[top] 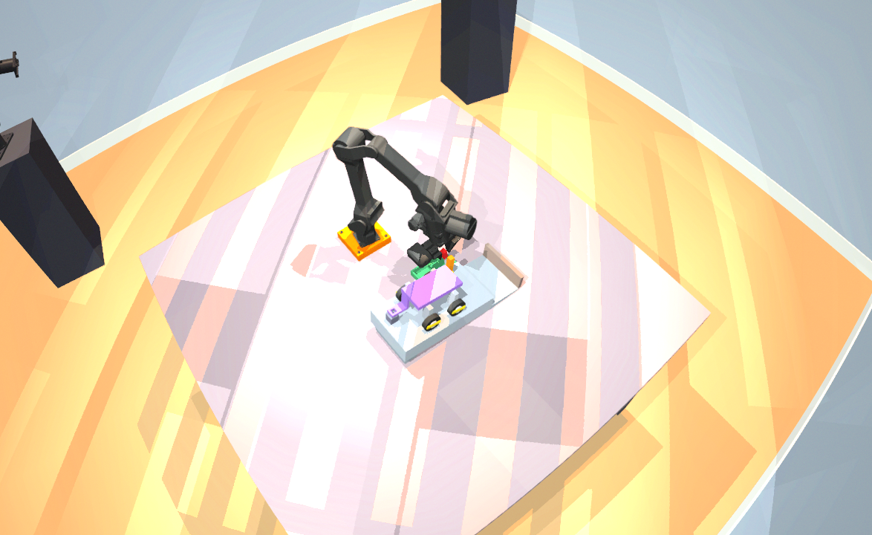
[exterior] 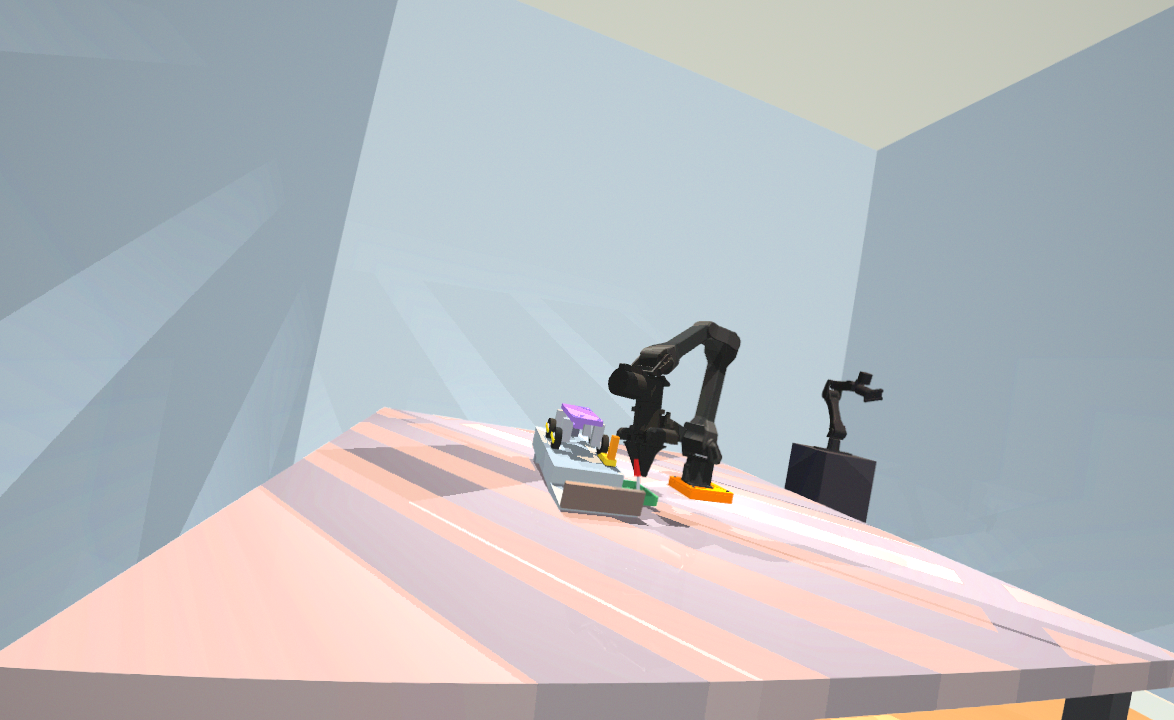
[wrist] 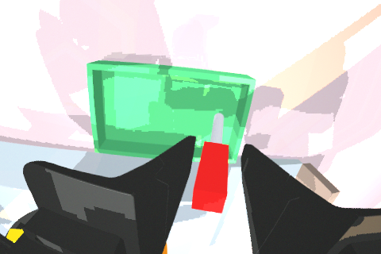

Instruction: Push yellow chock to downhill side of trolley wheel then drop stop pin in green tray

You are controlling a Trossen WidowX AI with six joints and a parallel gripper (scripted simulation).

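The green tray is 60 mm below my gripper tip, 30 mm to the right of it and 10 mm ahead of it. Round my gripper tip: stop pin: 10 mm ahead; yellow chock: 70 mm ahead, 40 mm to the right, 30 mm above; brown end wall: 130 mm to the left, 100 mm ahead, 20 mm below.
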